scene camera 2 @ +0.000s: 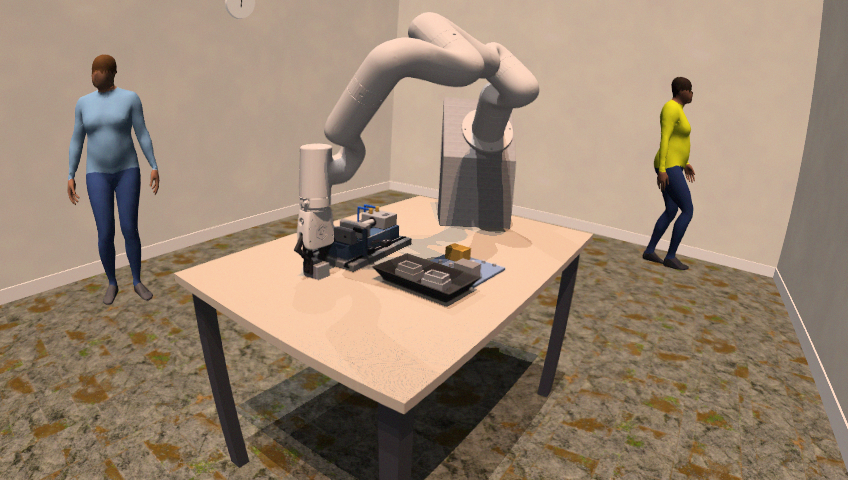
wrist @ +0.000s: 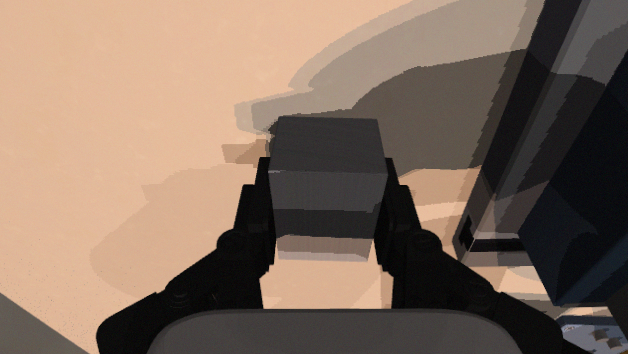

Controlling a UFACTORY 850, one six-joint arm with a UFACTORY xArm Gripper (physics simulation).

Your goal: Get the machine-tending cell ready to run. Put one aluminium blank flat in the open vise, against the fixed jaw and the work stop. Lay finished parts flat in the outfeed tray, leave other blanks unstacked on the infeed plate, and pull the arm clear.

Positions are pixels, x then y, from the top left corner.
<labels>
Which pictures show my gripper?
Scene camera 2 and the wrist view: all of them.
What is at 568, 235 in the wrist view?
A vise body.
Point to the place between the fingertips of my gripper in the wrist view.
324, 179
</labels>
